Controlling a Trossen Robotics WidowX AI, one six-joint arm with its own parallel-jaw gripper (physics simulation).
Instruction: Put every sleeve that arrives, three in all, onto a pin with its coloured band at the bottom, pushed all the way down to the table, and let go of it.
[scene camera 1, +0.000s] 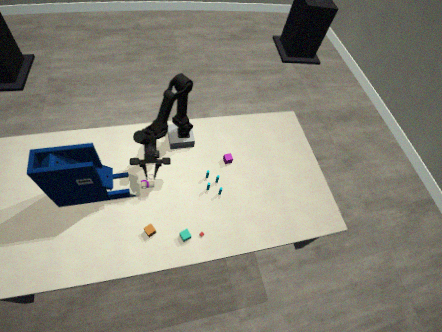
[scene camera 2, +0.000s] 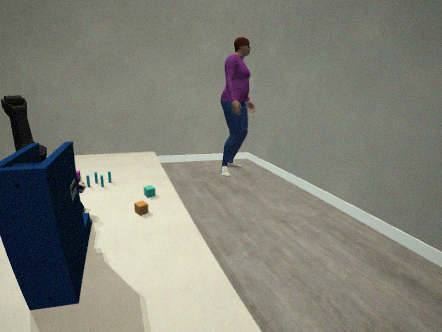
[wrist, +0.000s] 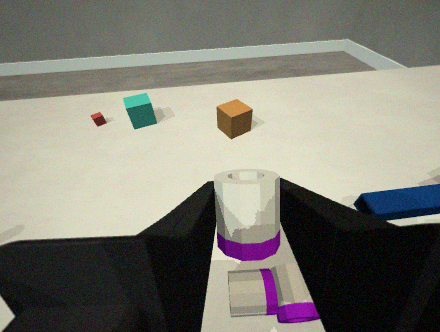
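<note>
My gripper (scene camera 1: 152, 176) (wrist: 244, 187) is shut on a pale sleeve (wrist: 247, 207), held upright with its purple band at the lower end, above the table. Two more pale sleeves lie on the table below the fingers in the wrist view. One sleeve (wrist: 246, 293) has its purple band at its right end; the other sleeve (wrist: 291, 285) has its band at the near end, beside the first and partly behind the right finger. Several thin teal pins (scene camera 1: 208, 186) (scene camera 2: 102, 181) stand bare to the right of the gripper in scene camera 1. The blue chute unit hides the gripper in scene camera 2.
The blue chute unit (scene camera 1: 67, 182) (scene camera 2: 25, 225) (wrist: 405, 201) stands left of the gripper, its two rails pointing towards it. A magenta cube (scene camera 1: 228, 158) lies behind the pins. An orange cube (scene camera 1: 150, 230) (scene camera 2: 141, 208) (wrist: 234, 119), teal cube (scene camera 1: 185, 235) (scene camera 2: 149, 191) (wrist: 140, 111) and small red cube (scene camera 1: 202, 234) (wrist: 98, 119) lie towards the front edge.
</note>
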